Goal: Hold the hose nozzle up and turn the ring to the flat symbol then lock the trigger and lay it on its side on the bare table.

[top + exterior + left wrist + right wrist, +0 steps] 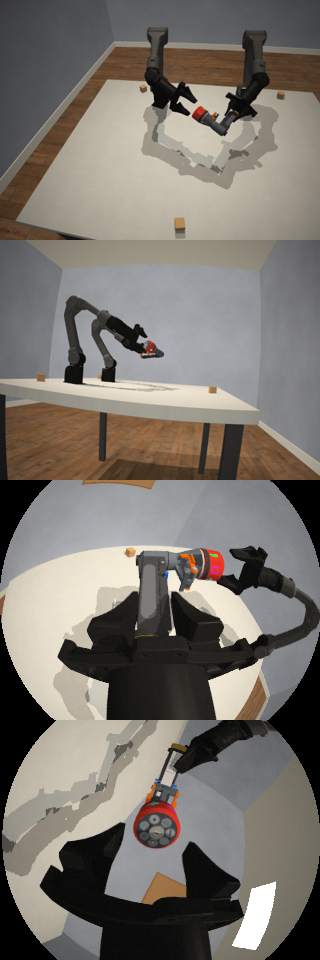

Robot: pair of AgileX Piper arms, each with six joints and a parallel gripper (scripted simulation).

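Note:
The red spray ring is 2 cm ahead of my right hand, 4 cm to the left of it and 1 cm below it. Also, from my right hand: white trigger bar (14 cm to the left, 4 cm below).
My left gripper is now 1 cm short of the white trigger bar, 2 cm to the left of it and 1 cm above it. The rest, counted from my left hand: red spray ring (3 cm ahead, 13 cm to the right, 2 cm above).

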